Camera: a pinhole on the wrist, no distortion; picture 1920 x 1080 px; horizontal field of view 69.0 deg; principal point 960.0 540.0 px. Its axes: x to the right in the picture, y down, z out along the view. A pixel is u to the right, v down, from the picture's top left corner.
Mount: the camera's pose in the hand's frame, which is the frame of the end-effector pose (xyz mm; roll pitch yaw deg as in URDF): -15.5 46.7 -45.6 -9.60 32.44 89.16
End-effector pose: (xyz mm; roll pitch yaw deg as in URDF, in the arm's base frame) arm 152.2 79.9 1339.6 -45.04 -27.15 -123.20
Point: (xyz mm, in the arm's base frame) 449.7 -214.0 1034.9
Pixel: outside the picture
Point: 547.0 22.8 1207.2
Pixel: 1149 1035
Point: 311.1 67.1 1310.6
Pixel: 584 889
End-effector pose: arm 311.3 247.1 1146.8 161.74 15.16 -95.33
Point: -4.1 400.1 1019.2
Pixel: 1046 582
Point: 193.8 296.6 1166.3
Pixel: 1221 677
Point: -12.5 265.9 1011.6
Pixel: 1144 53
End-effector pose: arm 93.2 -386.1 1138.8 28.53 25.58 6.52
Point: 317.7 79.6 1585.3
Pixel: 1824 140
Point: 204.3 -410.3 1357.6
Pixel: 301 203
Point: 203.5 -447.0 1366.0
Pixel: 108 248
